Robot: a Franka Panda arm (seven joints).
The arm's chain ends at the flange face. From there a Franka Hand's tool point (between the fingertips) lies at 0.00 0.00 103.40 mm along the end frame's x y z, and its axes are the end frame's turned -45 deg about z.
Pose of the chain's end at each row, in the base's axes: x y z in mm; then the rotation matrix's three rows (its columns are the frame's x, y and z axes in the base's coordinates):
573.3, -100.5, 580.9; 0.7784, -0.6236, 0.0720; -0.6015, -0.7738, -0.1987; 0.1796, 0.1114, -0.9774
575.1, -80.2, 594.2; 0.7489, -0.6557, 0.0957; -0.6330, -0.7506, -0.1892; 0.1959, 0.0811, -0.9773
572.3, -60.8, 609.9; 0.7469, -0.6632, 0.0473; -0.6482, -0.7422, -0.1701; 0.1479, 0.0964, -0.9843
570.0, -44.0, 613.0; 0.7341, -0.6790, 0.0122; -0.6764, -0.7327, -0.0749; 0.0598, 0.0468, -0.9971
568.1, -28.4, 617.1; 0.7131, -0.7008, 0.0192; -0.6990, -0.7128, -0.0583; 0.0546, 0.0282, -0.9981
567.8, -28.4, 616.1; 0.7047, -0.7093, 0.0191; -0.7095, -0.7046, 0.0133; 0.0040, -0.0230, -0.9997
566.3, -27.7, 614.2; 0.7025, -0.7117, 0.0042; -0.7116, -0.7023, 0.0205; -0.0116, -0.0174, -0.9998
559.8, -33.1, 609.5; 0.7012, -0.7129, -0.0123; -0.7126, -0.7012, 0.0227; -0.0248, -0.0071, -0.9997
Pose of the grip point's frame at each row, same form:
580.7, -121.0, 479.8; 0.9914, 0.1095, 0.0720; 0.1218, -0.9725, -0.1987; 0.0482, 0.2058, -0.9774
585.0, -99.8, 493.1; 0.9932, 0.0659, 0.0957; 0.0832, -0.9784, -0.1892; 0.0812, 0.1959, -0.9773
577.2, -78.4, 508.1; 0.9971, 0.0592, 0.0473; 0.0665, -0.9832, -0.1701; 0.0364, 0.1727, -0.9843
571.3, -51.7, 509.9; 0.9992, 0.0390, 0.0122; 0.0398, -0.9964, -0.0749; 0.0092, 0.0754, -0.9971
570.1, -34.4, 513.9; 0.9998, 0.0087, 0.0192; 0.0098, -0.9983, -0.0583; 0.0187, 0.0585, -0.9981
569.8, -27.0, 512.7; 0.9998, -0.0033, 0.0191; -0.0035, -0.9999, 0.0133; 0.0191, -0.0134, -0.9997
566.7, -25.6, 510.8; 1.0000, -0.0065, 0.0042; -0.0066, -0.9998, 0.0205; 0.0041, -0.0205, -0.9998
558.5, -30.8, 506.1; 0.9999, -0.0083, -0.0123; -0.0081, -0.9997, 0.0227; -0.0125, -0.0226, -0.9997

